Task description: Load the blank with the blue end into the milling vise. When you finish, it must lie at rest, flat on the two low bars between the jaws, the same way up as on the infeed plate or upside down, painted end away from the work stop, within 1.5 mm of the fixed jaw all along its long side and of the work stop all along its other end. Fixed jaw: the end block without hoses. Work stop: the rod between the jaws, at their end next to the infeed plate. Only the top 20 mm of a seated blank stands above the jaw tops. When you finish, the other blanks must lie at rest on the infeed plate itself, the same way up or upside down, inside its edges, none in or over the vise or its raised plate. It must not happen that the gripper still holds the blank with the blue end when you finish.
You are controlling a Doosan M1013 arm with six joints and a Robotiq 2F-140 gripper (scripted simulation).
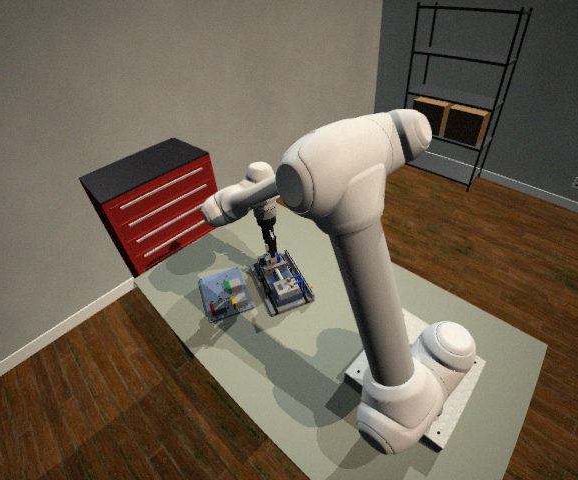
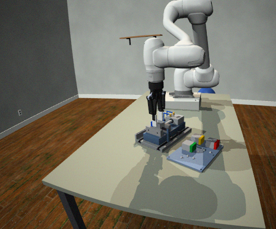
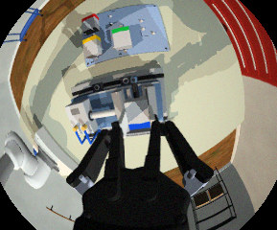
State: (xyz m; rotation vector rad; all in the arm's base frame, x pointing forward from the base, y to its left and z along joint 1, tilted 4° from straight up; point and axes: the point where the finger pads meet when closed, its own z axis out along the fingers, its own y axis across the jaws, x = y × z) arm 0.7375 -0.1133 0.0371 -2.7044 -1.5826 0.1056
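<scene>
Right now the blue-ended blank is 3 cm below my hand. Also, from my hand: green-ended blank 8 cm ahead, 17 cm to the left, 11 cm below; then yellow-ended blank 22 cm to the left, 11 cm below; then infeed plate 10 cm ahead, 21 cm to the left, 13 cm below.
</scene>
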